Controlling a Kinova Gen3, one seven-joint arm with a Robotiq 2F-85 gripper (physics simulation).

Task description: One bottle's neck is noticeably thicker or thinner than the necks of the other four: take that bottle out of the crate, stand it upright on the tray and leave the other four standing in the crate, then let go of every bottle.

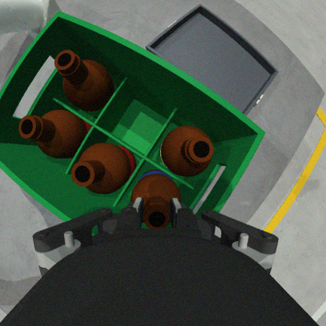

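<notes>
My gripper is shut on the neck of a brown bottle with a blue band, in the near right compartment of the green crate. Four other brown bottles stand in the crate: one at the far left, one at the near left, one with a red band in the near middle, and one at the far right. The far middle compartment holds no bottle. The grey tray lies behind the crate at the upper right, with no bottle on it. The lower part of the held bottle is hidden.
Thin green dividers split the crate, and its high walls surround the bottles. A pale cylindrical part shows at the top left corner. A yellow line runs on the floor at the right.
</notes>
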